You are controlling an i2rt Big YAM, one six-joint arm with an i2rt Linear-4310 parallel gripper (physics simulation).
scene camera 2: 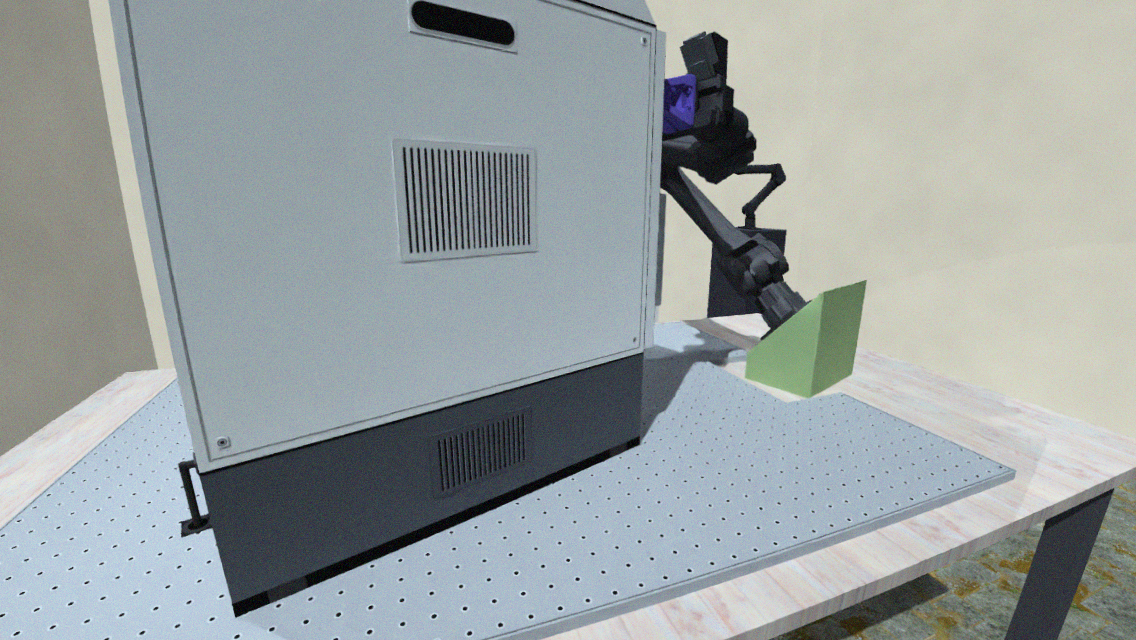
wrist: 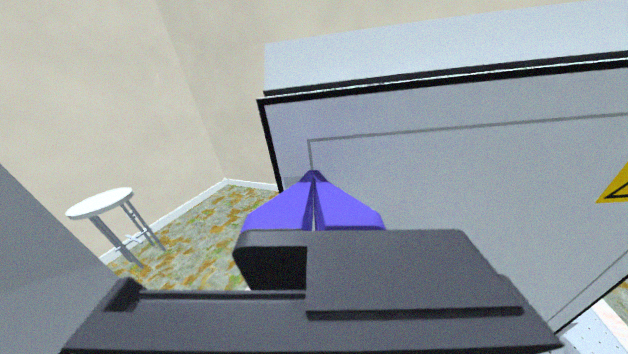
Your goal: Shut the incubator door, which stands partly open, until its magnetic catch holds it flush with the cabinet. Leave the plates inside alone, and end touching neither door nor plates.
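Frame: origin at the arm's base, x left, y up, z ahead, level; millimetres.
Seen in the pictures: gripper, fingertip midpoint: [wrist: 313,176]; arm's base at its link origin: [scene camera 2: 794,324].
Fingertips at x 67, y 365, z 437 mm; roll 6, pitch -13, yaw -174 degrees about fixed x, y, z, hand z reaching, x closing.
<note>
Pixels of each thing's middle, then the offset from my fingertips to it. "pt": a spot on its surface instead. Level surfaces: height alone.
- incubator cabinet at the middle of its body: [scene camera 2: 418,243] [wrist: 383,192] dx -96, dy -183, dz +257 mm
- table at its surface level: dy -471 mm
- perforated board at its surface level: dy -458 mm
- yellow warning sign at a spot on its surface: [wrist: 617,190] pt dx -210, dy -24, dz +27 mm
The incubator cabinet [scene camera 2: 317,333] [wrist: 400,55] stands upright. Its door [scene camera 2: 661,63] [wrist: 450,170] shows in scene camera 2 as a thin strip close along the cabinet's right edge. In the wrist view its pale panel fills the right side, with a dark seam and a thin bright line between door and cabinet top. Whether it is fully flush, I cannot tell. My gripper [scene camera 2: 668,104] [wrist: 313,176] is shut and empty, its purple tips at the door's outer face near the upper left corner in the wrist view. Contact is unclear. The plates do not show.
A green wedge block [scene camera 2: 834,341] stands near the arm's base on the table [scene camera 2: 938,381]. The cabinet stands on a perforated board [scene camera 2: 794,492]. A yellow warning sign [wrist: 617,190] is on the door. A white round stool [wrist: 100,202] stands on the floor beyond.
</note>
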